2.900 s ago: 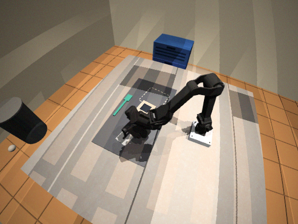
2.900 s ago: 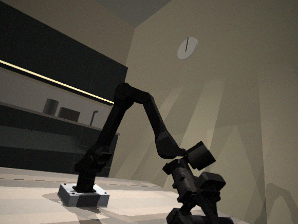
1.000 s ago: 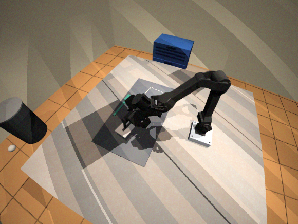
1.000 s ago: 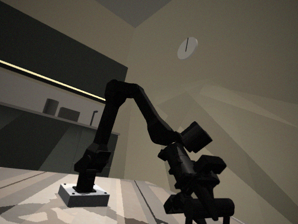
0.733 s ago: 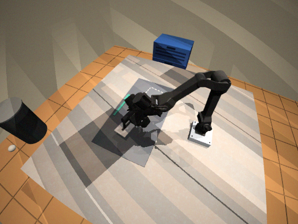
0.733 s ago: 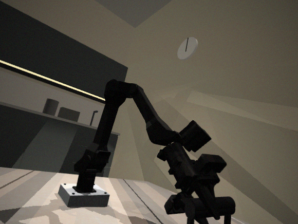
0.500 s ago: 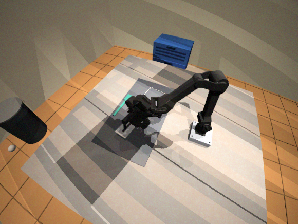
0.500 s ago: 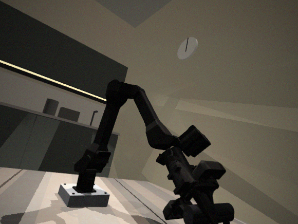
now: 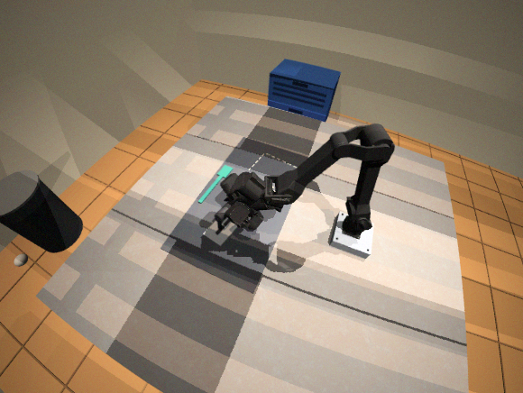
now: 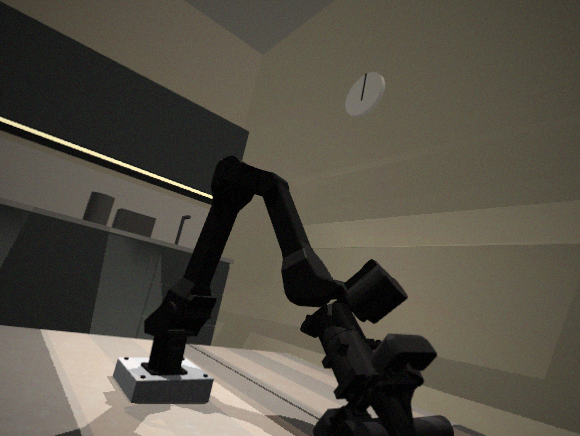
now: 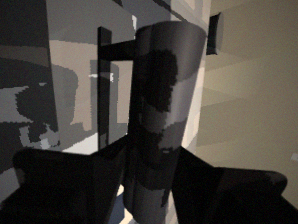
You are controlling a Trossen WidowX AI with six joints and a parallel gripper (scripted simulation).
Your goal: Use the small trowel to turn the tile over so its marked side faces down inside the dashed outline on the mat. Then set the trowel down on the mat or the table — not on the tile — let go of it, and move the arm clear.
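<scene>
Right now the grey mat is 100 mm to the right of my gripper tip, 70 mm below it and 30 mm behind it. The rest, counted from my gripper tip: tan square tile (130 mm to the right, 50 mm below, 50 mm behind); teal trowel (120 mm to the right, 110 mm ahead, 50 mm below).
</scene>
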